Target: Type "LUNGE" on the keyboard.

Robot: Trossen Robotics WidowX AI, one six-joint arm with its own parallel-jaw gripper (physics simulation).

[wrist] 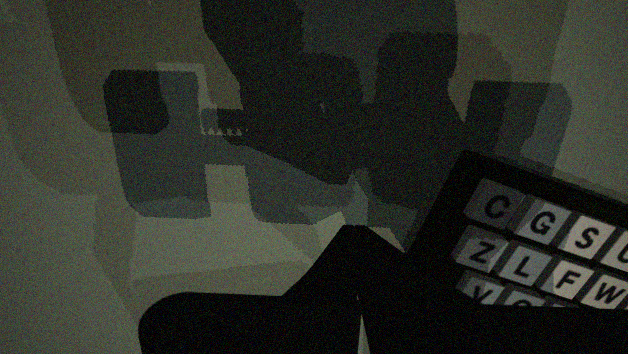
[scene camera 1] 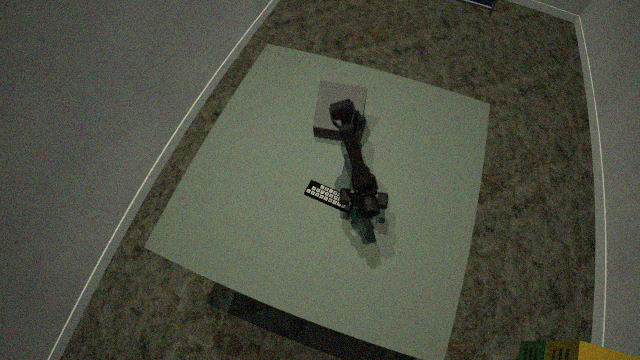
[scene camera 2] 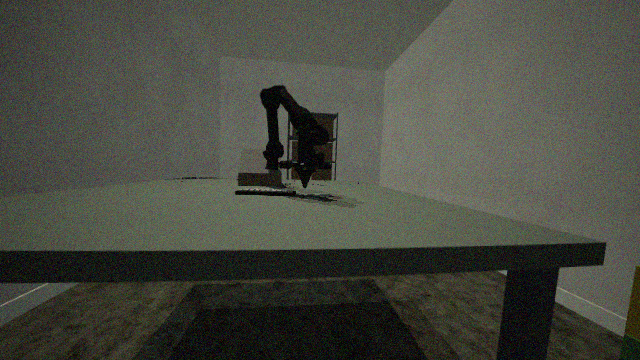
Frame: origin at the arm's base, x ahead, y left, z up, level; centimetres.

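Seen in the pictures: gripper, fingertip midpoint: [wrist: 352,236] [scene camera 2: 304,188]; arm's base at its link origin: [scene camera 2: 272,165].
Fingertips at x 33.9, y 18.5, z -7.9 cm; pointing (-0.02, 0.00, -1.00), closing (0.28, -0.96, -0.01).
Note:
Pixels of each thing's top centre, then the offset from my fingertips to it. "spot": a spot on its surface instead. Level surfaces: height alone.
- black keyboard at its top centre: [scene camera 2: 267,189] [scene camera 1: 330,195] dx +0.3, dy -14.1, dz -0.9 cm
- G key at its top centre: [wrist: 542,222] dx +2.5, dy -7.1, dz -0.9 cm
- L key at its top centre: [wrist: 525,266] dx +0.5, dy -7.5, dz -0.9 cm
- U key at a spot on its surface: [wrist: 621,254] spot: dx +2.3, dy -10.8, dz -0.9 cm
- pale table at its surface level: dz -2.5 cm
The black keyboard [scene camera 1: 314,186] [scene camera 2: 265,193] [wrist: 465,162] with pale keys lies flat on the table. In the wrist view, its C-Z end shows at the right, with the G key [wrist: 541,222] and the L key [wrist: 522,268] readable. The U key [wrist: 621,254] is cut off by the right edge. The E and N keys cannot be made out. My gripper [scene camera 1: 369,206] [scene camera 2: 305,186] [wrist: 352,236] is shut and empty, pointing down. Its tips hang above the table, just beyond the C-Z end and apart from the keys. The gripper body hides the lower rows in the wrist view.
A box-shaped block [scene camera 1: 340,95] [scene camera 2: 257,179] stands by the arm's base on the pale table [scene camera 1: 240,210] [scene camera 2: 150,225]. Dark shadows of the arm fall around the gripper. A shelf rack [scene camera 2: 337,145] stands behind the table.

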